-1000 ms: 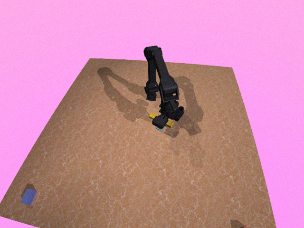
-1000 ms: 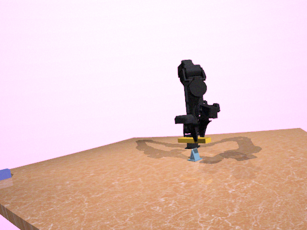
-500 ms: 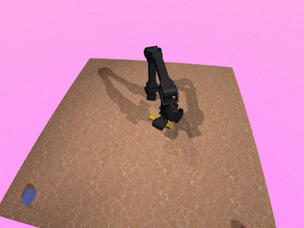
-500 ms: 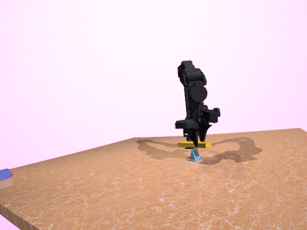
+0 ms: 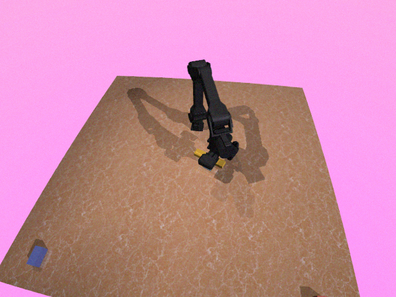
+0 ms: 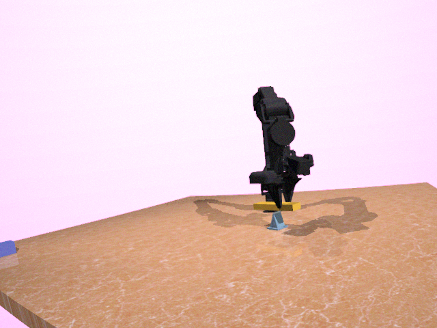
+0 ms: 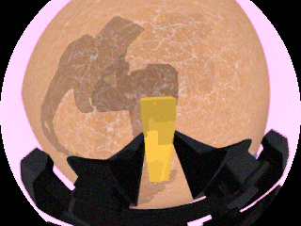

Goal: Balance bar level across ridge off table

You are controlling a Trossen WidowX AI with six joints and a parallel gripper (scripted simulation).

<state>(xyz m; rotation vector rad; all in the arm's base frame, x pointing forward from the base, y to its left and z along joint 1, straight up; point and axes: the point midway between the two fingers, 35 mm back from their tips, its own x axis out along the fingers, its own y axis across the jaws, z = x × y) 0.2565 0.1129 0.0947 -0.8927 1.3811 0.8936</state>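
Right now my gripper tip is 1 cm past the yellow bar and 3 cm to the left of it. The rest, counted from my gripper tip: blue block 48 cm ahead, 61 cm to the right, 4 cm below; red block 48 cm ahead, 39 cm to the left, 4 cm below.
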